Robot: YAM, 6 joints.
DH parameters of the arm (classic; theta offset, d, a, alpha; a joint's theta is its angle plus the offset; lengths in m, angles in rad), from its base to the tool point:
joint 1: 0 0.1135 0.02 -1.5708
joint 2: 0 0 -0.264 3.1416
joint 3: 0.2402 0 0.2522 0
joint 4: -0.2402 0 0.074 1.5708
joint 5: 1.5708 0 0 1.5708
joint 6: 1.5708 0.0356 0 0
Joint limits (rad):
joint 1: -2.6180..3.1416
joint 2: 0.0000..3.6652
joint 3: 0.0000..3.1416
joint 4: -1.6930..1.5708
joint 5: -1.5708..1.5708
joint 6: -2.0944..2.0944
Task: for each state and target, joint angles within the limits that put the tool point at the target. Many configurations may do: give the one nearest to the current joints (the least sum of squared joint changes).
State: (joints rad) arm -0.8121 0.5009 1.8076 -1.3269 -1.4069 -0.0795
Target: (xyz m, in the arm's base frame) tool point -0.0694 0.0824 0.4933
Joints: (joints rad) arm -0.5401 0.5421 1.7772 -1.3278 -1.3850 -0.0795
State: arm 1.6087 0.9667 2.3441 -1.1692 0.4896 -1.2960
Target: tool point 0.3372 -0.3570 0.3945
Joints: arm 2.2933 0.3478 2.8881 -0.7137 0.4940 -1.2960
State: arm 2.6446 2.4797 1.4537 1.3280 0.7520 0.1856
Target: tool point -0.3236 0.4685 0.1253
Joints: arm 2.2141 2.7000 1.9006 1.1265 0.6699 0.1856
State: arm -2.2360 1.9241 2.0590 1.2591 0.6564 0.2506
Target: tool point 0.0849 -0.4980 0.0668
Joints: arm -1.3599 2.5626 1.4453 1.1444 0.6397 0.2506
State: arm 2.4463 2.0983 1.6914 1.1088 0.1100 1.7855
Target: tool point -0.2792 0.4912 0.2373
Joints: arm 2.0951 2.4661 1.8891 0.9717 0.1187 1.7855
